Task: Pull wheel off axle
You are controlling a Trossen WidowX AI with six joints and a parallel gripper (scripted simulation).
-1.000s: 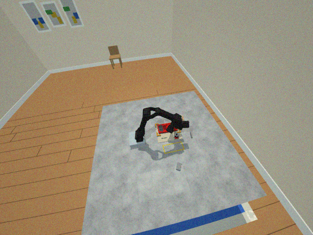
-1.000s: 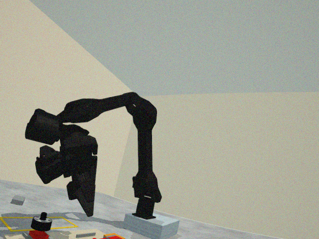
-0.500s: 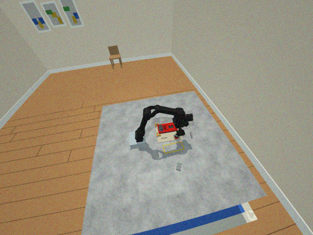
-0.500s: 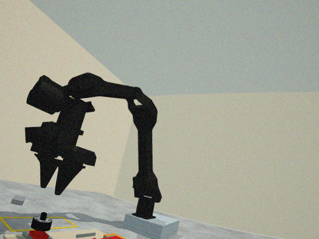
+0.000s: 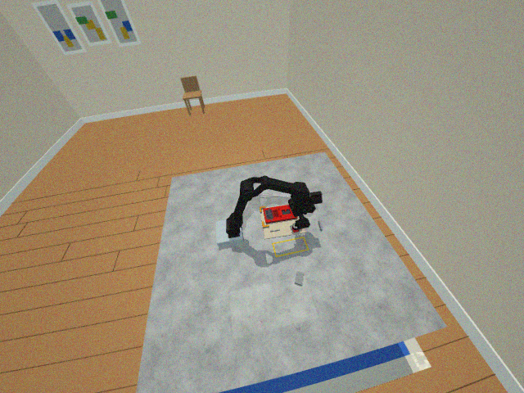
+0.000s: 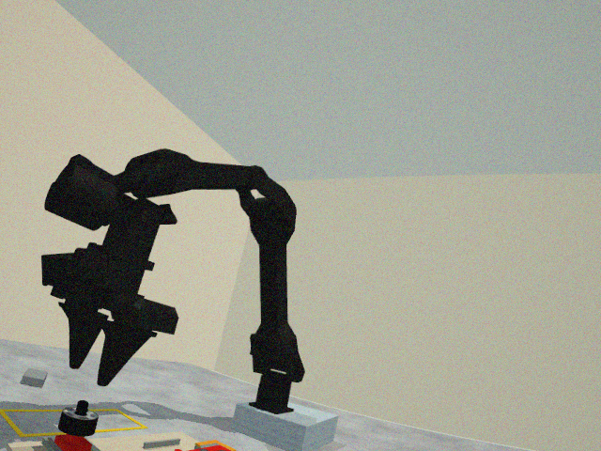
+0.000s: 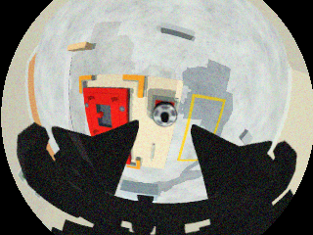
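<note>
My gripper tip is 5 cm above the dark wheel. Also, from my gripper tip: upright axle 6 cm below, 1 cm behind.
</note>
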